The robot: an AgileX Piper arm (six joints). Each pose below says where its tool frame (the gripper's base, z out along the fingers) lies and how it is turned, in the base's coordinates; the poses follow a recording.
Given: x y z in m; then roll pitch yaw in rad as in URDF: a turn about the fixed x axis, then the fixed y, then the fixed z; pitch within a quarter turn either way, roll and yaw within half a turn.
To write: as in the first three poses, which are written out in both.
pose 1, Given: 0.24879 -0.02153 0.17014 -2.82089 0.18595 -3.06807
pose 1, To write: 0.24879 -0.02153 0.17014 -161.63 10.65 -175.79
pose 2, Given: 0.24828 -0.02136 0.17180 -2.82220 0.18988 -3.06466
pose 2, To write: 0.24828 -0.02136 0.17180 -161.70 10.88 -175.59
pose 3, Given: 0.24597 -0.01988 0.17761 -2.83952 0.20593 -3.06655
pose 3, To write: 0.24597 -0.01988 0.17761 -162.69 11.80 -175.70
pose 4, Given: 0.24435 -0.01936 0.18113 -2.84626 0.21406 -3.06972
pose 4, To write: 0.24435 -0.01936 0.18113 -163.08 12.26 -175.88
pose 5, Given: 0.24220 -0.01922 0.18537 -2.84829 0.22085 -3.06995
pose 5, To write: 0.24220 -0.01922 0.18537 -163.19 12.65 -175.90
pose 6, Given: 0.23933 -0.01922 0.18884 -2.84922 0.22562 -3.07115
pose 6, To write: 0.23933 -0.01922 0.18884 -163.25 12.93 -175.96
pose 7, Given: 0.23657 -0.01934 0.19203 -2.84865 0.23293 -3.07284
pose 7, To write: 0.23657 -0.01934 0.19203 -163.22 13.35 -176.06
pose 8, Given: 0.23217 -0.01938 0.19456 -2.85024 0.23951 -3.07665
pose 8, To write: 0.23217 -0.01938 0.19456 -163.31 13.72 -176.28
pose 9, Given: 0.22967 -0.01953 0.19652 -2.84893 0.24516 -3.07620
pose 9, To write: 0.22967 -0.01953 0.19652 -163.23 14.05 -176.25
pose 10, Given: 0.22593 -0.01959 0.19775 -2.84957 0.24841 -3.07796
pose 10, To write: 0.22593 -0.01959 0.19775 -163.27 14.23 -176.35
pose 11, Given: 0.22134 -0.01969 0.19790 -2.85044 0.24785 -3.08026
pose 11, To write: 0.22134 -0.01969 0.19790 -163.32 14.20 -176.49
